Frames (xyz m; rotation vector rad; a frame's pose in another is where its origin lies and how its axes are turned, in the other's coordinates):
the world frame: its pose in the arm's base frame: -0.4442 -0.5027 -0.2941 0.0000 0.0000 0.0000
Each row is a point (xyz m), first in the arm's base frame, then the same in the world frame.
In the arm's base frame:
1: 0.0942 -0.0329 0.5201
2: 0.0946 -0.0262 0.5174
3: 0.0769 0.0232 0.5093
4: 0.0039 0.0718 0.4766
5: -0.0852 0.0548 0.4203
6: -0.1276 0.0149 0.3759
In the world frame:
1: 0.5384 0.4698 0.8142
2: 0.5388 0.4765 0.8115
3: 0.5211 0.5259 0.8034
4: 0.4481 0.5745 0.7707
5: 0.3590 0.5575 0.7144
6: 0.3166 0.5176 0.6700

